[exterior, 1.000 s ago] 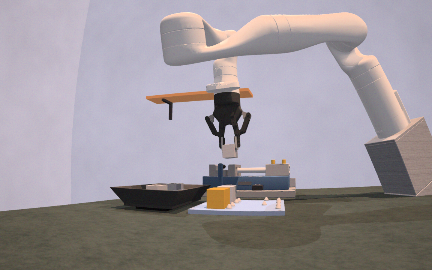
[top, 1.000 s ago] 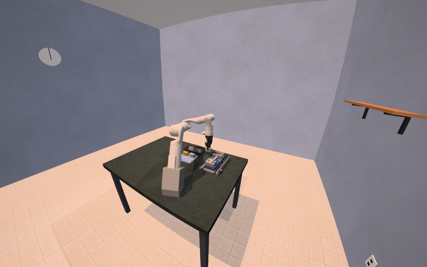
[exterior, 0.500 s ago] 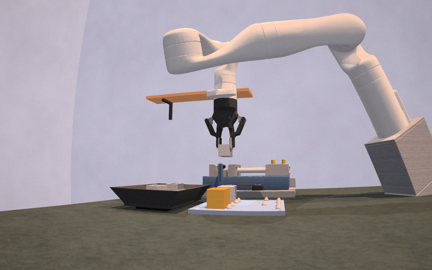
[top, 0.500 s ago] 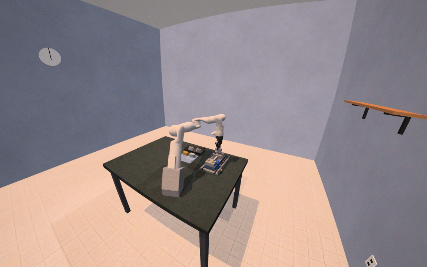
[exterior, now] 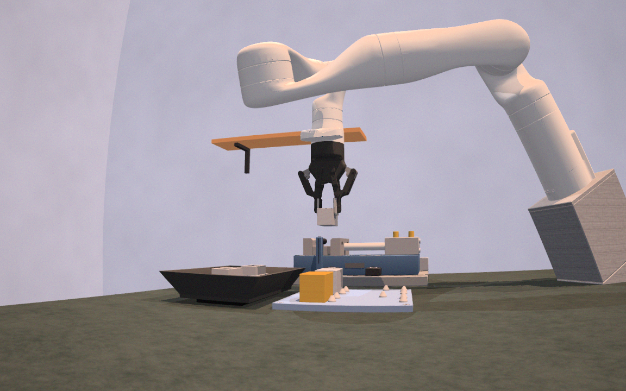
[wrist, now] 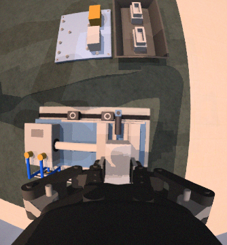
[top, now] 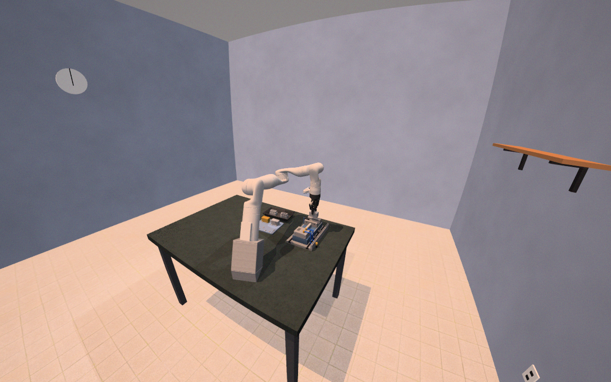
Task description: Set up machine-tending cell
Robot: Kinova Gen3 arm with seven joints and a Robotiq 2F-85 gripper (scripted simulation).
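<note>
My gripper is now 90 mm above the fixed jaw and 30 mm short of it. The rest, counted from my hand: vise 130 mm below, 70 mm behind, 10 mm to the left; work stop rod 80 mm below, 50 mm to the left; moving jaw 90 mm below, 30 mm behind, 10 mm to the left.
</note>
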